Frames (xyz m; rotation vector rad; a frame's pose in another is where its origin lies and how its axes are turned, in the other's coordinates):
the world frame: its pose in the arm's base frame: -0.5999 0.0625 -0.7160 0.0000 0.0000 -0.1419
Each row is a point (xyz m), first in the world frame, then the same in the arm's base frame.
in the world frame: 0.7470 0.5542 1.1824
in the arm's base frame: 0.2180 0.5055 0.4664
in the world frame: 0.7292 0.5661 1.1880
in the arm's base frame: 0.2020 0.5198 0.4720
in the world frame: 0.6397 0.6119 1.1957
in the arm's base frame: 0.1199 0.5778 0.4797
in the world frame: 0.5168 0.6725 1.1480
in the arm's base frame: 0.0068 0.6552 0.4320
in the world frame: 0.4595 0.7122 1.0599
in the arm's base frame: -0.0443 0.7026 0.3439
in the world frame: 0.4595 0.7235 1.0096
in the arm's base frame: -0.0427 0.7137 0.2936
